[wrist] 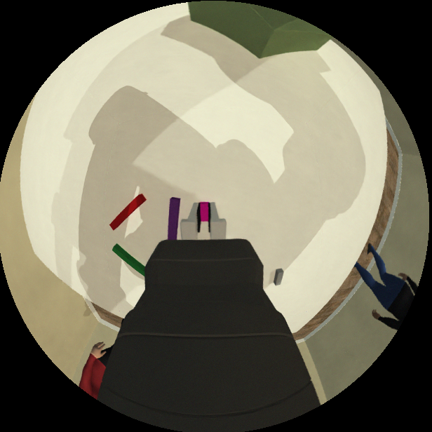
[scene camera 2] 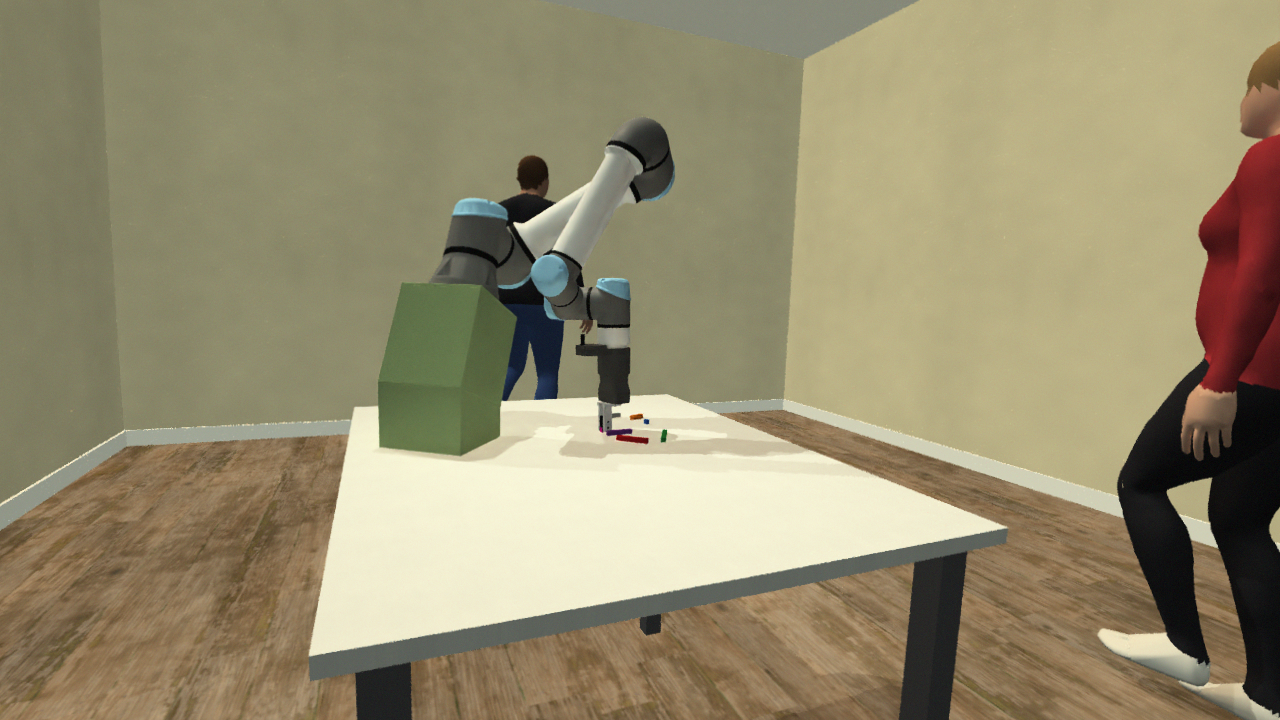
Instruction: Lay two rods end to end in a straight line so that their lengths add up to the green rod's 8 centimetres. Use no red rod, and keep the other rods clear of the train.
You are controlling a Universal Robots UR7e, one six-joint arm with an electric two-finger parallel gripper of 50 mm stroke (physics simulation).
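Frame: origin at the arm's base, x ahead, y left, z up, level; metres.
Seen in the pictures: gripper, fingertip midpoint: (scene camera 2: 605, 430); arm's base, link origin: (scene camera 2: 462, 300).
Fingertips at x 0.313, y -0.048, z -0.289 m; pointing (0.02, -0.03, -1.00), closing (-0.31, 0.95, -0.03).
Note:
Offsets run from my fingertips to a thing's top centre. Level surfaces: height alone.
My gripper (scene camera 2: 605, 429) (wrist: 204, 211) is shut on a short magenta rod (wrist: 204, 211), low at the table top. The magenta rod also shows at the fingertips in the scene view (scene camera 2: 600, 430). A longer purple rod {dy -0.032, dx +0.024, dz +0.008 m} (scene camera 2: 619, 432) (wrist: 173, 218) lies close beside the fingers, to their left in the wrist view, apart from the magenta rod and roughly parallel to it. The green rod {dy -0.084, dx +0.112, dz +0.008 m} (scene camera 2: 664, 436) (wrist: 128, 259) lies farther left, partly hidden by the gripper body in the wrist view. A red rod {dy -0.099, dx +0.032, dz +0.008 m} (scene camera 2: 631, 439) (wrist: 128, 212) lies slanted near the green one.
An orange rod {dy +0.118, dx +0.118, dz +0.008 m} (scene camera 2: 636, 416) and a small blue rod {dy +0.059, dx +0.123, dz +0.008 m} (scene camera 2: 646, 421) lie behind the green rod in the scene view. A short grey rod {dy +0.147, dx +0.069, dz +0.008 m} (scene camera 2: 615, 415) (wrist: 278, 277) lies on the other side of the gripper. The green pedestal (scene camera 2: 438, 367) (wrist: 260, 30) stands on the white table {dz -0.002 m} (scene camera 2: 537, 537).

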